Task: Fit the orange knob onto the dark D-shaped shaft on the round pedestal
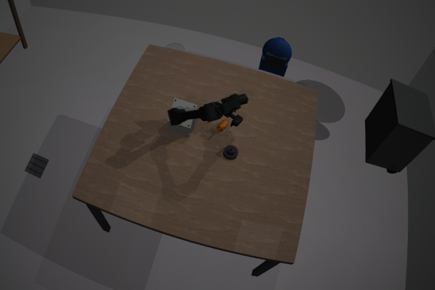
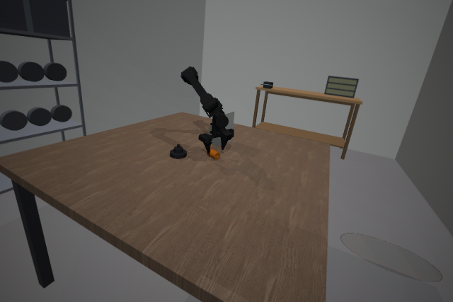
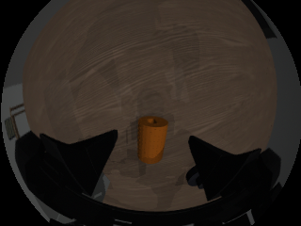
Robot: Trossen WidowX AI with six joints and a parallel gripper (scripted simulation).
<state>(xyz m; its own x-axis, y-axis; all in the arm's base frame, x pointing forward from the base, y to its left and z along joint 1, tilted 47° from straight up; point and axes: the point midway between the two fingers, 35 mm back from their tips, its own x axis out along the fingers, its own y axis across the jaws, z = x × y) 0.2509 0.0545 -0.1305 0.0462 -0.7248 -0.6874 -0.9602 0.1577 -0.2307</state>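
The orange knob is 10 mm behind my gripper tip, 20 mm to the right of it and 20 mm below it. The rest, counted from my gripper tip: shaft pedestal 100 mm ahead, 160 mm to the right, 10 mm below.
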